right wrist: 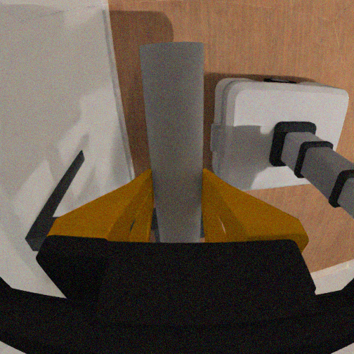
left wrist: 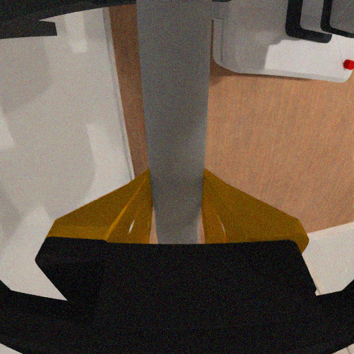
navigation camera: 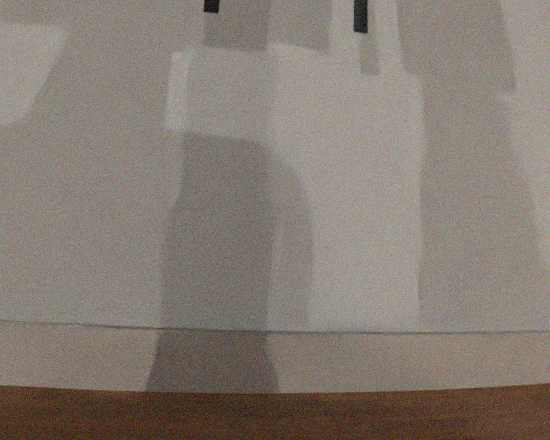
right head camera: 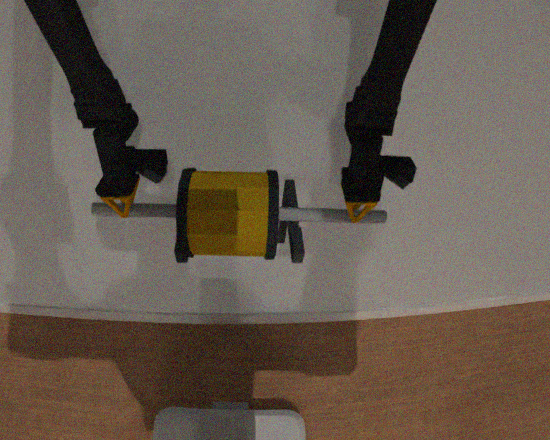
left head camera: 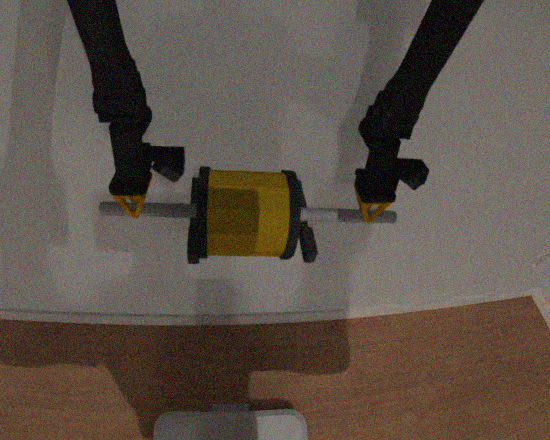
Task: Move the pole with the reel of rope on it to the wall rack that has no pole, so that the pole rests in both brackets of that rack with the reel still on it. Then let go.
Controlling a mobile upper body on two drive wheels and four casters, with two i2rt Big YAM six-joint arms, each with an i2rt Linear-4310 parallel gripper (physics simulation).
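The grey pole runs level across both head views. The reel, yellow with dark flanges, sits around its middle. My left gripper is shut on the pole near its left end. My right gripper is shut on it near its right end. A dark bracket stands right of the reel; the pole passes in front of it. The other bracket is mostly hidden by the reel. A rack without a pole cannot be identified.
The light wall is behind the pole, above a wooden floor. A white rounded body stands on the floor. Two dark strips show at the top of the navigation view.
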